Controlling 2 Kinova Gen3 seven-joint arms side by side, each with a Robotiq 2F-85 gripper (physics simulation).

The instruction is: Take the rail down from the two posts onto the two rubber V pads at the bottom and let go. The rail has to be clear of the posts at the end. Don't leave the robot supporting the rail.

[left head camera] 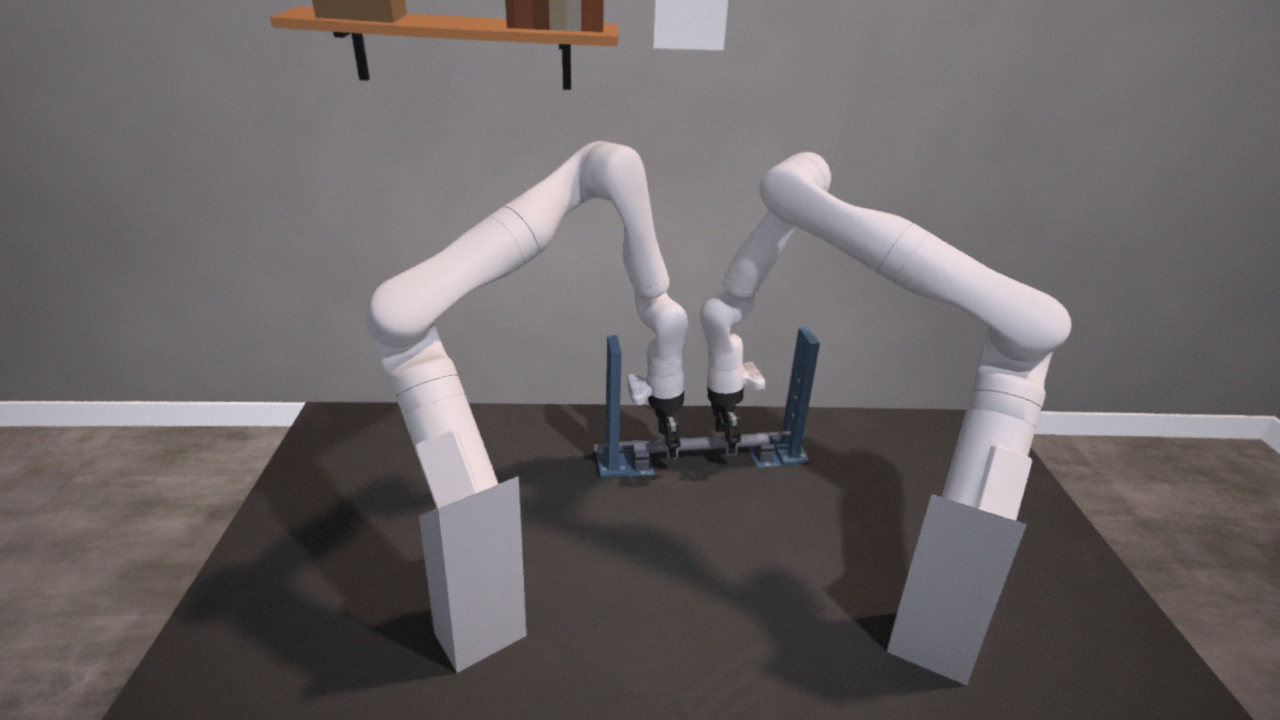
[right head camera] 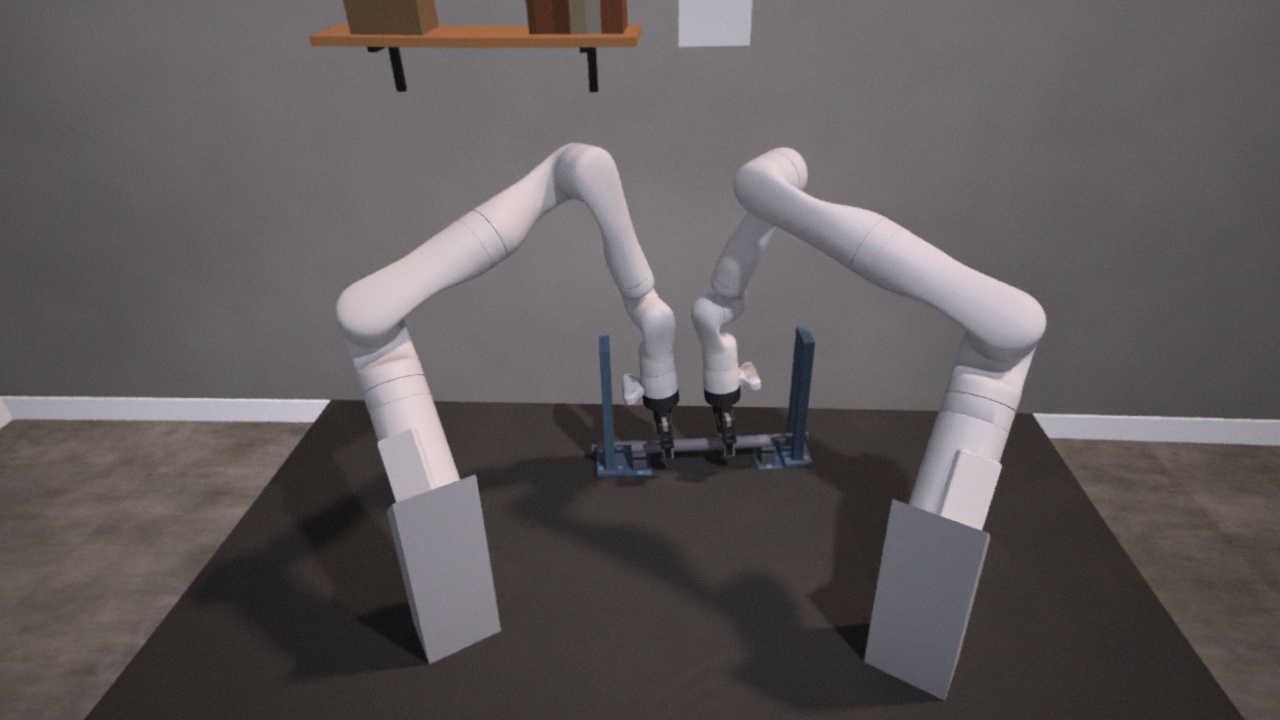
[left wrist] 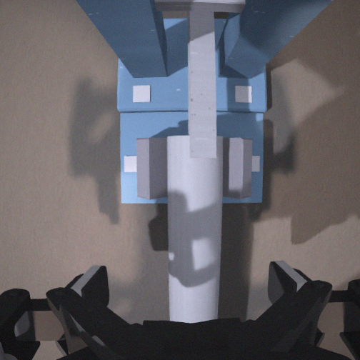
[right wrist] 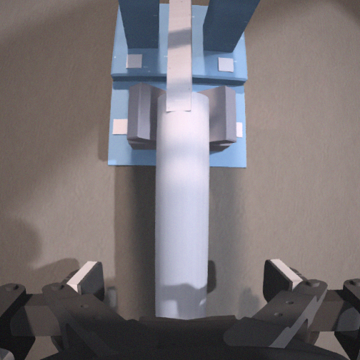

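Seen in the pictures: left gripper, fingertip midpoint: [left head camera: 667,444] [right head camera: 666,445]; right gripper, fingertip midpoint: [left head camera: 725,442] [right head camera: 725,443]; left arm's base, origin of the base link: [left head camera: 467,496].
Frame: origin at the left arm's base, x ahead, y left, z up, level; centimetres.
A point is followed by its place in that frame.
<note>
The grey round rail [left head camera: 700,443] {x 52.1, y -31.2, z -24.5 cm} [right head camera: 695,444] {x 51.9, y -30.5, z -24.5 cm} [left wrist: 194,175] [right wrist: 182,200] lies level, low between the blue left post [left head camera: 613,394] {x 43.8, y -13.4, z -8.9 cm} [right head camera: 605,394] {x 43.9, y -13.5, z -9.0 cm} [left wrist: 132,40] and blue right post [left head camera: 800,394] {x 56.4, y -50.8, z -11.8 cm} [right head camera: 800,394] {x 56.0, y -51.1, z -11.3 cm} [right wrist: 142,25]. Its ends sit in the left V pad [left head camera: 640,458] {x 47.2, y -19.0, z -26.8 cm} [left wrist: 241,170] and right V pad [left head camera: 763,454] {x 54.5, y -45.0, z -27.1 cm} [right wrist: 225,115]. Flat end tongues reach between each post's uprights; contact there is unclear. My left gripper [left head camera: 673,454] {x 50.7, y -24.4, z -24.9 cm} [right head camera: 667,454] {x 50.7, y -24.4, z -24.9 cm} [left wrist: 188,282] and right gripper [left head camera: 732,448] {x 54.8, y -36.6, z -25.4 cm} [right head camera: 728,450] {x 54.8, y -36.6, z -25.4 cm} [right wrist: 182,280] are open, fingers apart on both sides of the rail.
Blue base plates [left wrist: 130,195] [right wrist: 120,157] carry the pads and posts on the dark table [left head camera: 626,626] {x 5.8, y -23.2, z -29.4 cm} [right head camera: 626,626] {x 6.7, y -27.6, z -29.4 cm}. Both wrists stand close together between the posts. An orange wall shelf [left head camera: 447,29] [right head camera: 474,37] hangs high behind.
</note>
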